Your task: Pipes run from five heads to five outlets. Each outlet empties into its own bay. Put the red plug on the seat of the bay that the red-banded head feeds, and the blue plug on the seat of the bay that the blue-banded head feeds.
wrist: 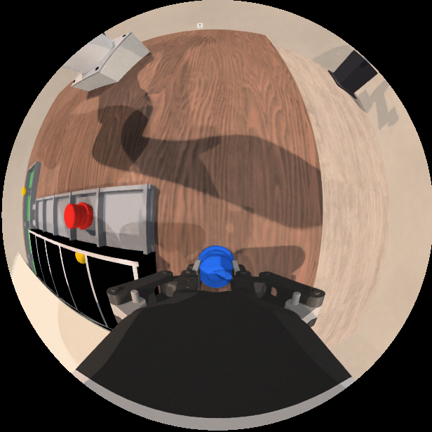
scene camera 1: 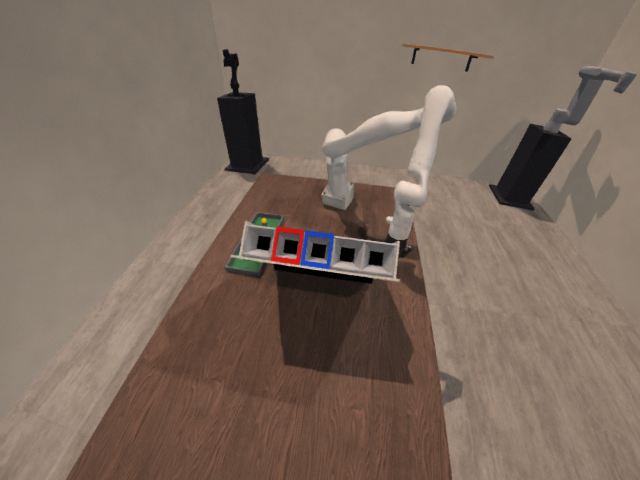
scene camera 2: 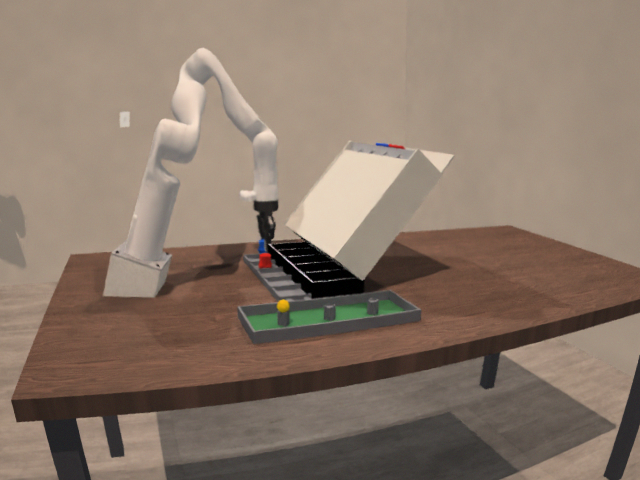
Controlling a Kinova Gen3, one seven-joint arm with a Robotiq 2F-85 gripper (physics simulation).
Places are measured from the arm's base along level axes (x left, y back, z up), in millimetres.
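Pixels of known places: gripper, between the fingertips: (scene camera 2: 266, 250); arm's base, origin of its link: (scene camera 1: 337, 188) (scene camera 2: 142, 253).
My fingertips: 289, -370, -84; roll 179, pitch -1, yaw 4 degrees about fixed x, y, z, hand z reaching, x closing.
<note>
For each thing: its middle in the pictures, then the offset to it from my fingertips, as dx, dy, dz. "spot": a spot on its surface instead.
- blue plug, middle of its body: (scene camera 2: 264, 246) -1, +7, +12
- red plug, middle of its body: (scene camera 2: 265, 261) -191, +41, +18
- grey bay row, a spot on its surface: (scene camera 2: 283, 285) spot: -381, +33, +11
- red-banded head, a spot on its surface: (scene camera 1: 290, 230) spot: -320, -276, +339
- blue-banded head, a spot on its surface: (scene camera 1: 318, 234) spot: -249, -272, +339
- green-floored tray, a spot on its surface: (scene camera 2: 330, 328) spot: -645, +1, +5
- yellow ball, middle of its body: (scene camera 2: 283, 306) (scene camera 1: 264, 221) -581, +80, +35
The blue plug (scene camera 2: 262, 245) (wrist: 216, 266) stands upright off the end of the grey row of bays. My gripper (scene camera 2: 265, 240) (wrist: 215, 268) is shut on it, one finger against each side. The red plug (scene camera 2: 264, 260) (wrist: 78, 216) stands in the second bay from the end nearest my gripper, in the grey bay row (scene camera 2: 283, 285) (wrist: 122, 212). In scene camera 1, the red-banded head (scene camera 1: 290, 230) is second from the left and the blue-banded head (scene camera 1: 318, 234) is the middle one. The pipes are hidden inside the cream housing (scene camera 2: 351, 196).
Black open compartments (scene camera 2: 336, 286) lie between the grey bays and the housing. A yellow ball (wrist: 80, 257) shows in one. A green-floored tray (scene camera 2: 330, 328) stands across the far end of the bays from my gripper, with another yellow ball (scene camera 1: 264, 220) (scene camera 2: 282, 305) on a post.
</note>
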